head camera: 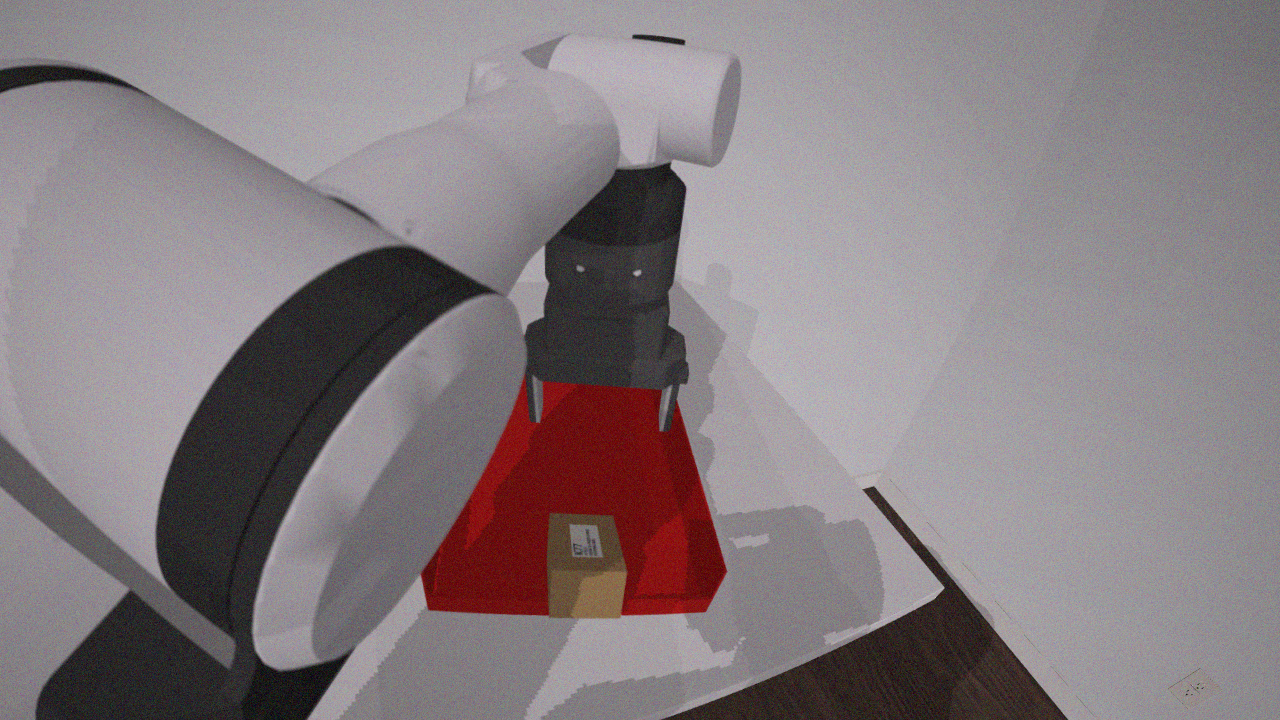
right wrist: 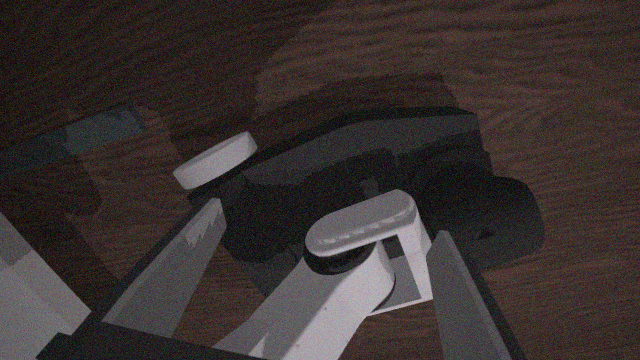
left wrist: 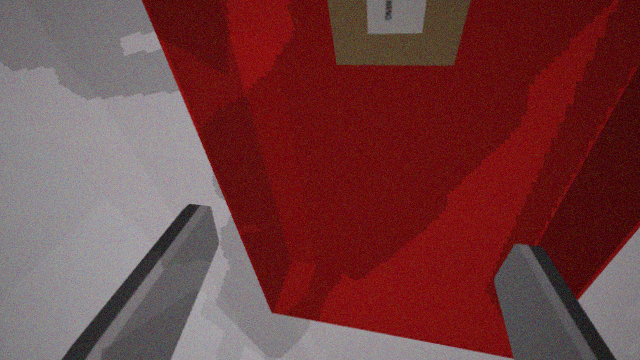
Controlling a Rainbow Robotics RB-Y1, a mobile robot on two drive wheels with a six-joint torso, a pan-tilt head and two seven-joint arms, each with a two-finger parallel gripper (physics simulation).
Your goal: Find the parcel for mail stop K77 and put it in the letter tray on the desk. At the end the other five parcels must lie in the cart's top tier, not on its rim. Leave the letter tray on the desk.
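Frame: origin at the robot's base, x down, y right, z back, level; centimetres.
Where they show: left gripper, fingertip midpoint: [head camera: 600, 419] [left wrist: 354, 242]; right gripper, fingertip midpoint: [right wrist: 325, 228].
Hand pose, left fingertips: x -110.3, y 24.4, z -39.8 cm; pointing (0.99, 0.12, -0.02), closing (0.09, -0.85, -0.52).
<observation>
Things, the pixels of their top centre, and the offset from my left fingertips. Level surfaces: height alone.
- red letter tray, middle of its top: [left wrist: 397, 219] [head camera: 570, 428] dx +8.2, dy +1.9, dz -7.8 cm
- white desk, its level: dx +15.2 cm
- brown parcel, middle of its top: [head camera: 587, 537] dx +7.1, dy -3.4, dz +6.1 cm
- Dark wooden floor, its level: dx +110.2 cm
The red letter tray [head camera: 572, 456] [left wrist: 380, 165] lies on the white desk [head camera: 805, 501] [left wrist: 100, 175]. A brown parcel [head camera: 586, 582] [left wrist: 395, 52] sits upright at the tray's near end in the head view, its white label on top reading K77. It covers part of the near edge; I cannot tell whether it rests over that edge. My left gripper [head camera: 600, 425] [left wrist: 354, 242] is open and empty above the tray, beyond the parcel and apart from it. My right gripper [right wrist: 325, 228] is open, with nothing held. The cart and the other five parcels do not show.
Dark wooden floor [head camera: 895, 653] [right wrist: 550, 65] lies past the desk's near edge. A wall rises behind and at the right. In the right wrist view, a dark bulky body [right wrist: 325, 185] with white parts lies beyond the fingers, and a teal strip [right wrist: 105, 130] at the left.
</observation>
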